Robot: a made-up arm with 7 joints.
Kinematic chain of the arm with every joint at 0, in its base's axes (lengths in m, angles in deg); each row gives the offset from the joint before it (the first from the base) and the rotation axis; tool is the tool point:
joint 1: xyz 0 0 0.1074 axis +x
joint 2: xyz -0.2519 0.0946 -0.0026 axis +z
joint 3: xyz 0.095 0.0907 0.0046 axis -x
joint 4: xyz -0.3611 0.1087 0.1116 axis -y
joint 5: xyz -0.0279 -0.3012 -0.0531 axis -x
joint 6: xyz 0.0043 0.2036 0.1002 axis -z
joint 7: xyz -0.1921 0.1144 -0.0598 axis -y
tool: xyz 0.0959 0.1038 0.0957
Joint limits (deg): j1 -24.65..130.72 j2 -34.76..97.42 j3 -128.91..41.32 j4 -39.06..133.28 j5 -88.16..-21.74 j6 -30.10..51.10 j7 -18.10..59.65
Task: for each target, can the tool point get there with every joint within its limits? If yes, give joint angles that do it. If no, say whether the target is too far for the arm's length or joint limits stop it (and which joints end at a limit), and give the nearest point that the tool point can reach.
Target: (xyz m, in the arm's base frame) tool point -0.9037 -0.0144 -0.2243
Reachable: yes | joints 39.45 20.35 -102.07 49.60 -69.91 2.01 50.39
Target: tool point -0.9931 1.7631 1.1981
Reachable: no: too far | nearest point -0.6284 0.6992 0.5400 | short by 1.303 m
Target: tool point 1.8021 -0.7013 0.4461
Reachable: no: too far | nearest point 0.3460 -0.2934 0.2488 | short by 1.525 m
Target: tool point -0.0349 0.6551 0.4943
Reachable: no: joint limits stop it (at a limit: joint 2, joint 3, joint 7) | nearest point -0.1059 0.5931 0.4577 | short by 0.101 m
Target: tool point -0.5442 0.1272 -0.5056
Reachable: yes | joints 75.99 84.86 -101.83 111.43 -81.86 39.69 43.11
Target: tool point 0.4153 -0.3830 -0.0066
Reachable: no: joint limits stop it (at a limit: joint 2, joint 5, joint 7) | nearest point 0.3317 -0.3508 0.0030 | short by 0.090 m
